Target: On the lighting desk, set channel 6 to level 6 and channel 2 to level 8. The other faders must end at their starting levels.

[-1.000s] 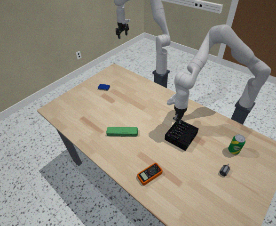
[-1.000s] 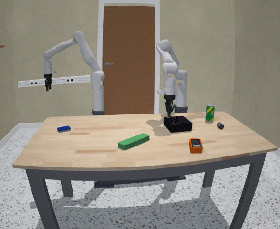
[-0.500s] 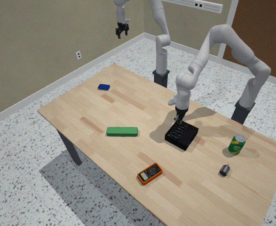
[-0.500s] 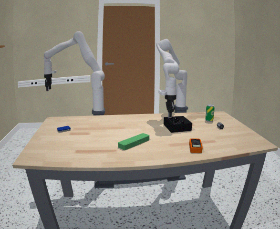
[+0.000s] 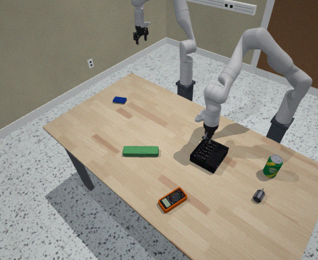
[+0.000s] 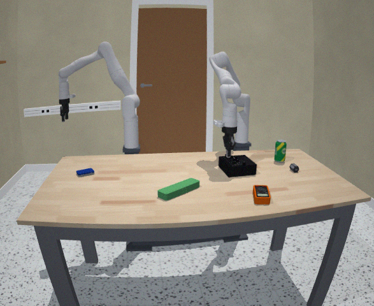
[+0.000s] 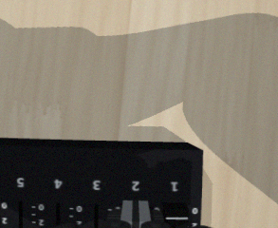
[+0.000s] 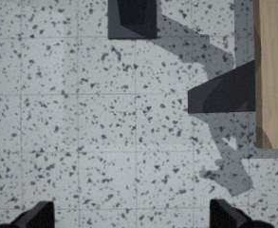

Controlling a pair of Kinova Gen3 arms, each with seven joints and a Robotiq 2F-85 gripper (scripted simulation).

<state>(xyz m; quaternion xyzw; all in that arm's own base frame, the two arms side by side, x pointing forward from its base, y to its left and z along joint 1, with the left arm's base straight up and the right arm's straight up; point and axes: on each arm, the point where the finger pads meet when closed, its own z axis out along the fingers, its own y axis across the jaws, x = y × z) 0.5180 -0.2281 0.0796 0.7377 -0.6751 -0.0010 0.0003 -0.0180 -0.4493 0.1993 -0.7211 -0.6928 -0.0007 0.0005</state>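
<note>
Right now my left hand is 20 mm past the channel 1 fader and 10 mm above it. Round my left hand: channel 2 fader (20 mm to the left, 10 mm below); channel 4 fader (40 mm ahead, 20 mm to the left, 10 mm below); channel 3 fader (30 mm to the left, 20 mm ahead, 10 mm below).
</note>
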